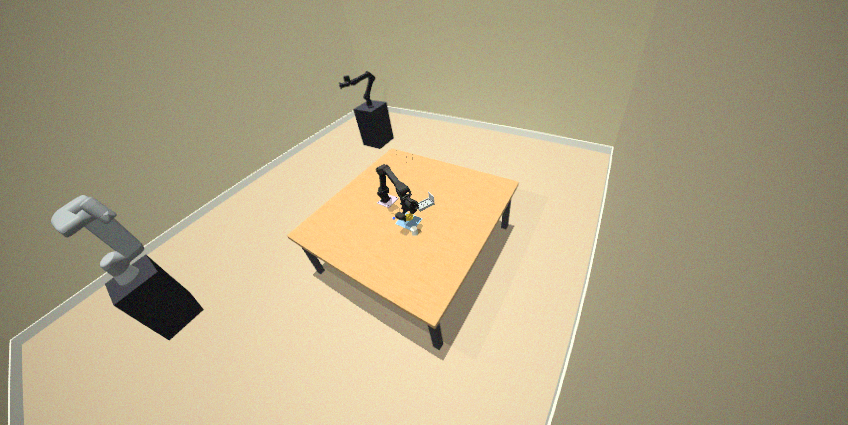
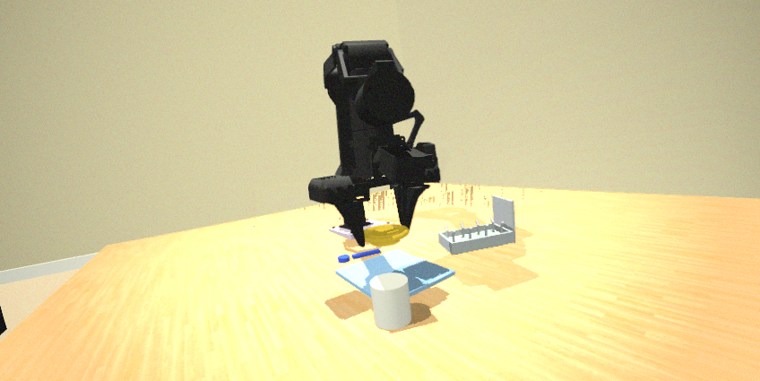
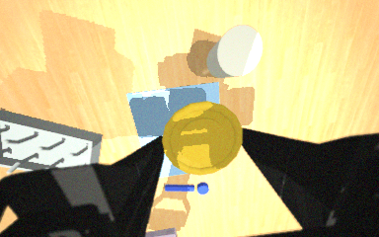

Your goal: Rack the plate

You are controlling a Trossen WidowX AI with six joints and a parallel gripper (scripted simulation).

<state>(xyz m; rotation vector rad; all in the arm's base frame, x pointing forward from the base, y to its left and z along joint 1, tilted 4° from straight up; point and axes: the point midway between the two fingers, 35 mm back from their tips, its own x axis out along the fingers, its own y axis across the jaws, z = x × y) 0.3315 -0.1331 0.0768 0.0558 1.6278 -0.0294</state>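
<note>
The grey dish rack is 10 mm behind my gripper tip, 220 mm to the left of it and 50 mm below it. From my gripper tip the other things lie so: blue spoon: 140 mm behind, 20 mm to the left, 70 mm below; then yellow plate: 10 mm above; then white cup: 70 mm ahead, 50 mm to the right, 50 mm below.
</note>
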